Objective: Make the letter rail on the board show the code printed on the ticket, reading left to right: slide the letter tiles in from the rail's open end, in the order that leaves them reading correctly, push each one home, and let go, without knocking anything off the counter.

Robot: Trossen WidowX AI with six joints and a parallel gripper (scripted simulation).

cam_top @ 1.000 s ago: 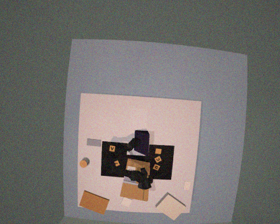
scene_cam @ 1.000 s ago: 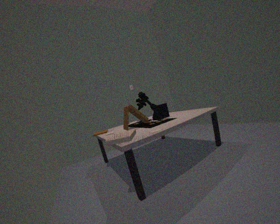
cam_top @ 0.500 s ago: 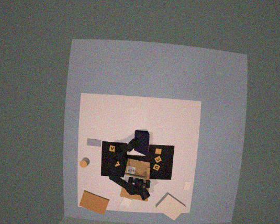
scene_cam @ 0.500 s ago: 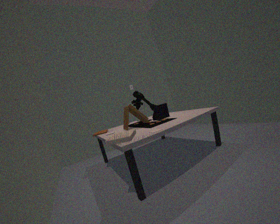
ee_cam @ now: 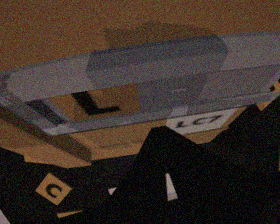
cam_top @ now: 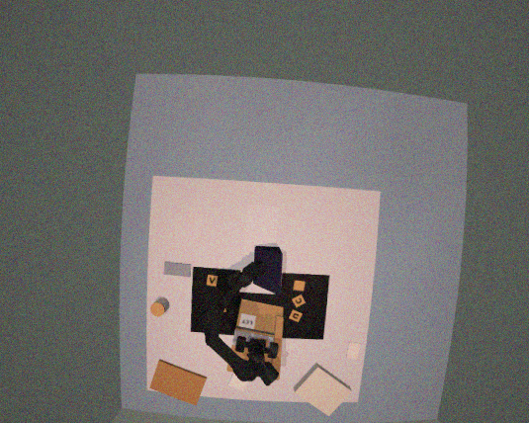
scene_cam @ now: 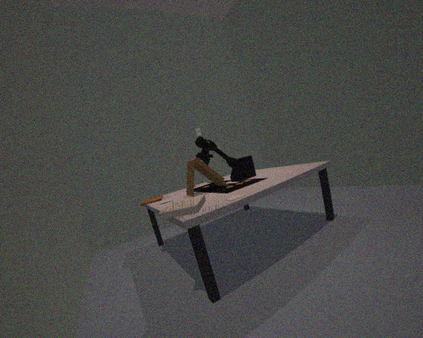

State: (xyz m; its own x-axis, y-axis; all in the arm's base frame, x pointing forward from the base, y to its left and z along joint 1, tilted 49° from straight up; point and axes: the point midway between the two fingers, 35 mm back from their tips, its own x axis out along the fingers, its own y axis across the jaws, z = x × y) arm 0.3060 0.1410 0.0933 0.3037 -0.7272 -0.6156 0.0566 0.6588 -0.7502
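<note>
The letter tile is 30 mm to the left of my gripper tip, 20 mm below it and 20 mm ahead of it. From my gripper tip the other things lie so: white ticket: 90 mm below, 60 mm to the right, 30 mm behind; grey block: 490 mm to the right, 220 mm behind, 190 mm below; black mat: 190 mm below, 130 mm behind.
</note>
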